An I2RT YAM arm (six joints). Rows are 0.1 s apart.
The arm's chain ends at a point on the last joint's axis. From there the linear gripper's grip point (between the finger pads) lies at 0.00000 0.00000 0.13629 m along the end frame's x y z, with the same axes.
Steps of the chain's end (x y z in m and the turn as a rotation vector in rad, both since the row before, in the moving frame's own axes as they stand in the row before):
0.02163 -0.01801 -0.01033 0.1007 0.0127 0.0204
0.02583 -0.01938 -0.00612 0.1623 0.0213 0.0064
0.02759 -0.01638 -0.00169 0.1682 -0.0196 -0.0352
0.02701 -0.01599 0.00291 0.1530 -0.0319 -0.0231
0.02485 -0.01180 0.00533 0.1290 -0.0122 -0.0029
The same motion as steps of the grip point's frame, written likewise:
0.02350 -0.03169 -0.01103 0.1007 0.0127 0.0204
0.02879 -0.04139 -0.00794 0.1623 0.0213 0.0064
0.02453 -0.03914 -0.00364 0.1682 -0.0196 -0.0352
0.02244 -0.03671 0.00125 0.1530 -0.0319 -0.0231
0.02317 -0.02933 0.00419 0.1290 -0.0122 -0.0029

